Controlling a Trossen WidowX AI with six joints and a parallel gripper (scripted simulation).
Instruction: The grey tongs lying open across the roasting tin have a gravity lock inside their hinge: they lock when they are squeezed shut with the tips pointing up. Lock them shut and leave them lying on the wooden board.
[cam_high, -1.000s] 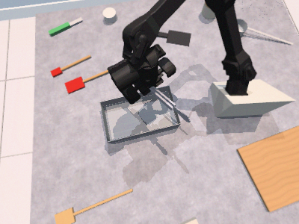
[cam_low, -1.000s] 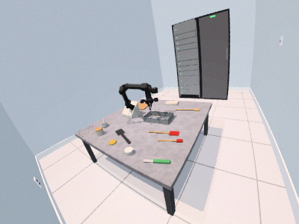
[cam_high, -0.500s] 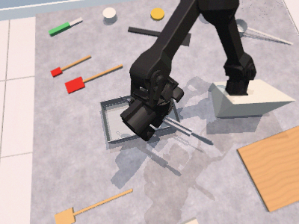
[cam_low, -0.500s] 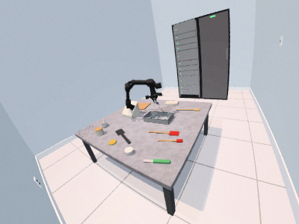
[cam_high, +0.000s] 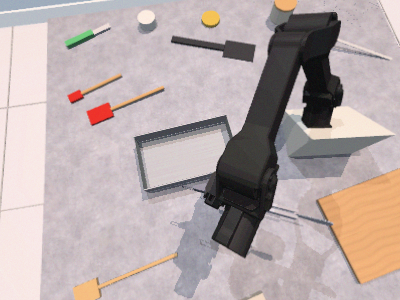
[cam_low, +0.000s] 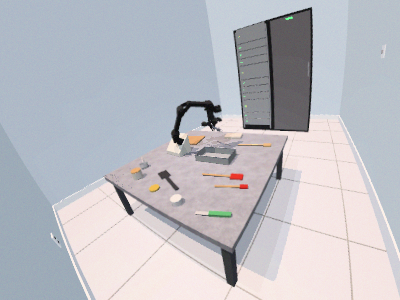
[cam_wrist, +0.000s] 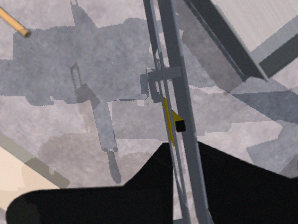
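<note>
Now: gripper tip 3 cm short of the black lock piece, 1 cm to the left of it and 4 cm below it. The rest, counted from my gripper tip: wooden board 47 cm behind, 3 cm to the left, 17 cm below; then black spatula 4 cm ahead, 58 cm to the right, 17 cm below; then grey roasting tin 14 cm ahead, 16 cm to the right, 15 cm below.
</note>
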